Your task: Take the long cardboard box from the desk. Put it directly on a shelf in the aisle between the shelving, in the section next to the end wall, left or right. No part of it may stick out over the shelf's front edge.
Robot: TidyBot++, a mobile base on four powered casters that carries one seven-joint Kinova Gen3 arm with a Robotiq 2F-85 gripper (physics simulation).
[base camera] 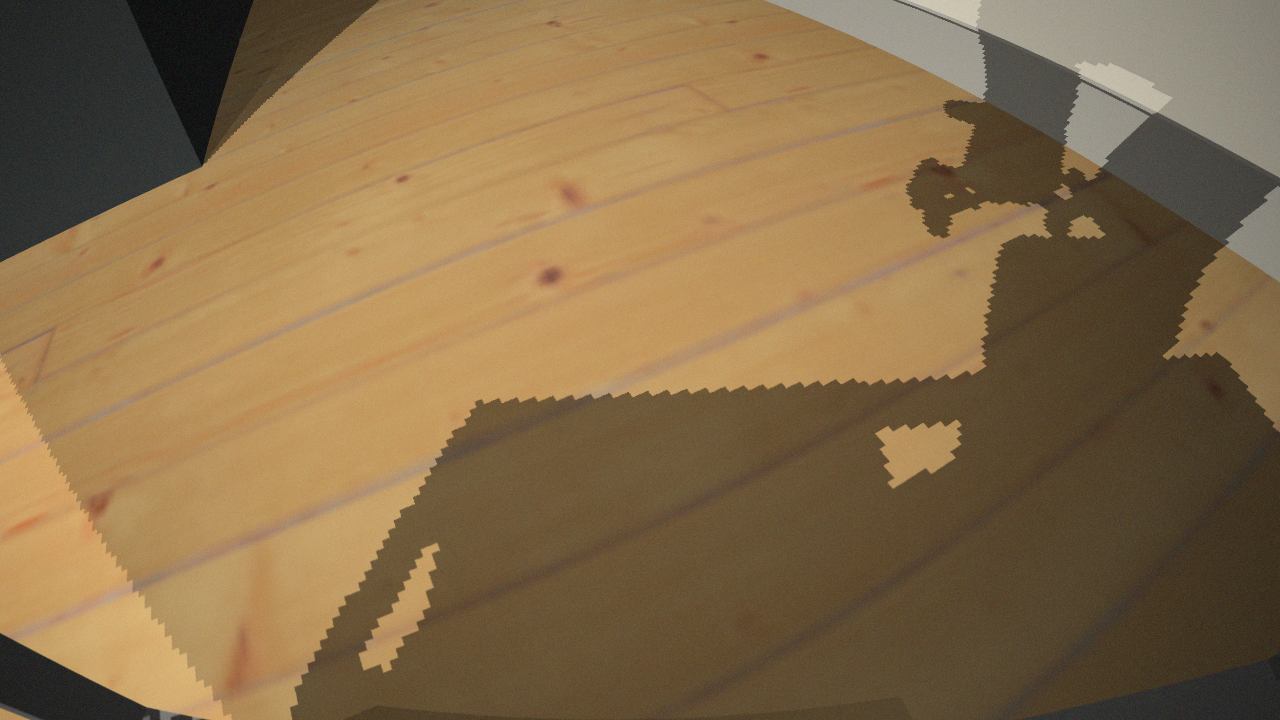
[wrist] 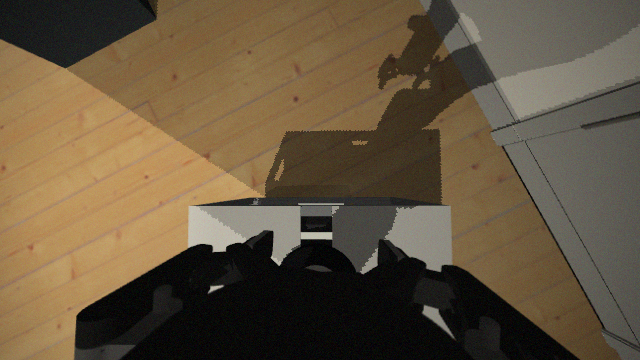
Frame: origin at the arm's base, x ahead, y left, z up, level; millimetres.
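Where they show: gripper, fingertip midpoint: (wrist: pixel 324 246).
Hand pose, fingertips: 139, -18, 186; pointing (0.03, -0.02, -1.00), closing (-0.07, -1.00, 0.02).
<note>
After its pixels a point has its place, as x, y, z.
My gripper (wrist: pixel 324 246) {138, -18, 186} is open, with its two black fingers apart and nothing between them. It hangs above the white top of my own base in the wrist view. The long cardboard box, the desk and the shelves of the aisle do not show clearly enough in either view to make out. The gripper does not show in the base camera view, though the shadow of the arm falls across the floor there.
A dark block-like object (base camera: pixel 71 116) {846, 837, -241} (wrist: pixel 75 30) {793, 942, -307} stands at the upper left. A pale grey upright surface (base camera: pixel 1190 80) {671, -555, -260} (wrist: pixel 575 175) {217, -760, -233} with thin dark seams runs along the right. The wooden floor (base camera: pixel 537 223) {626, 125, -397} (wrist: pixel 125 225) {31, 814, -397} lies between them.
</note>
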